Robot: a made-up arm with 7 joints.
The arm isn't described. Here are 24 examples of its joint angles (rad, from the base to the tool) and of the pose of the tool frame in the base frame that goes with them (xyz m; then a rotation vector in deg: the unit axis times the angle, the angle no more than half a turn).
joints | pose
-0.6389 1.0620 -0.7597 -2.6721 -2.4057 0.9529 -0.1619 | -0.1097 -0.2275 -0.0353 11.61 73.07 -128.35
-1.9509 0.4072 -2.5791 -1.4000 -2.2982 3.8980 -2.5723 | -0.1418 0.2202 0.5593 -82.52 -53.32 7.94
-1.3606 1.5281 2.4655 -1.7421 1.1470 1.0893 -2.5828 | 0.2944 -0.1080 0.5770 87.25 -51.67 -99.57
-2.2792 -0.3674 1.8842 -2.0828 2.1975 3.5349 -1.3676 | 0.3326 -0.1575 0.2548 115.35 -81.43 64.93
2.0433 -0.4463 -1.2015 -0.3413 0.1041 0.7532 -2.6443 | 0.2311 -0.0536 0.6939 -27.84 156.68 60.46
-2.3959 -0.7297 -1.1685 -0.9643 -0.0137 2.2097 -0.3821 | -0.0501 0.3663 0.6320 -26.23 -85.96 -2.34
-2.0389 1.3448 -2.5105 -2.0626 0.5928 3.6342 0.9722 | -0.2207 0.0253 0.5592 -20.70 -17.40 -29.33
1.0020 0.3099 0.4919 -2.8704 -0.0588 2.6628 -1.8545 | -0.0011 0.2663 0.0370 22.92 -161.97 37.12
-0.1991 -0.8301 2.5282 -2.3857 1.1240 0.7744 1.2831 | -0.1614 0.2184 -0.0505 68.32 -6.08 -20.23
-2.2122 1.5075 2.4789 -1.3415 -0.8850 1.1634 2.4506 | 0.0471 -0.4030 0.5497 -21.77 131.27 10.65
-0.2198 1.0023 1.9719 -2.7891 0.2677 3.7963 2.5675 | -0.0089 0.2850 0.2796 -78.26 90.98 97.73
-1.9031 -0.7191 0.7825 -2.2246 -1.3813 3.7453 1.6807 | 0.2331 -0.1960 0.4129 117.23 -38.01 89.23
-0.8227 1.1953 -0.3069 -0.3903 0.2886 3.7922 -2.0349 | 0.2898 -0.3777 0.2821 45.06 27.30 9.08
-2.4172 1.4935 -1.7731 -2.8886 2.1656 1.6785 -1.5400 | -0.0595 0.2747 0.2459 -45.50 -127.39 -21.61
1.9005 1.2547 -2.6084 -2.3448 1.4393 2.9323 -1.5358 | 0.1624 -0.0325 0.5413 85.60 0.94 84.71
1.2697 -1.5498 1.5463 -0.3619 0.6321 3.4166 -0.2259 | -0.2442 -0.4347 0.2457 73.10 -30.99 -3.32
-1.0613 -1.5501 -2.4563 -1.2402 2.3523 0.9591 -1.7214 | -0.4252 0.2062 -0.0860 -20.90 2.28 66.01
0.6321 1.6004 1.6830 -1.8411 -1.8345 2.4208 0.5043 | -0.1304 0.4394 0.2860 -63.34 -107.32 -22.83
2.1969 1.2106 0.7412 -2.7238 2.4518 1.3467 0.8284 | -0.1687 -0.1382 -0.0456 57.92 -63.01 -59.09
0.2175 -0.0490 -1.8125 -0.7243 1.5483 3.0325 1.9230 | -0.0836 -0.2601 0.6521 34.68 28.50 -65.73
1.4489 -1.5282 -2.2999 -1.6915 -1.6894 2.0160 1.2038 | 0.3261 -0.2618 -0.0753 139.75 -91.95 -16.95
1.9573 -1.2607 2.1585 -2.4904 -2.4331 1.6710 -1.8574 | -0.2745 -0.1253 -0.0105 12.78 -76.05 53.39
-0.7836 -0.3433 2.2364 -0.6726 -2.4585 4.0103 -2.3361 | -0.0856 0.3265 0.5305 -90.87 -42.61 -4.30
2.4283 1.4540 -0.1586 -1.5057 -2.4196 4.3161 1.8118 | -0.1934 0.2207 -0.1100 8.31 152.57 -75.67
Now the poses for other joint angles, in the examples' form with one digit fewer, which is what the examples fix.
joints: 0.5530 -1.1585 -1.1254 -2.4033 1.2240 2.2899 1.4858
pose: 0.244 -0.278 0.322 -8.5 67.2 51.8
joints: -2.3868 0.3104 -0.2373 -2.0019 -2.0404 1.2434 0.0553
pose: -0.409 -0.218 0.173 -45.7 66.2 159.1
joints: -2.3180 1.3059 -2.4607 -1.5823 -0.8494 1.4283 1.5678
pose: -0.303 0.088 0.610 -87.1 38.6 -99.6
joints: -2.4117 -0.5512 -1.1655 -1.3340 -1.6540 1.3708 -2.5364
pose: -0.237 0.324 0.569 -83.7 85.3 12.1
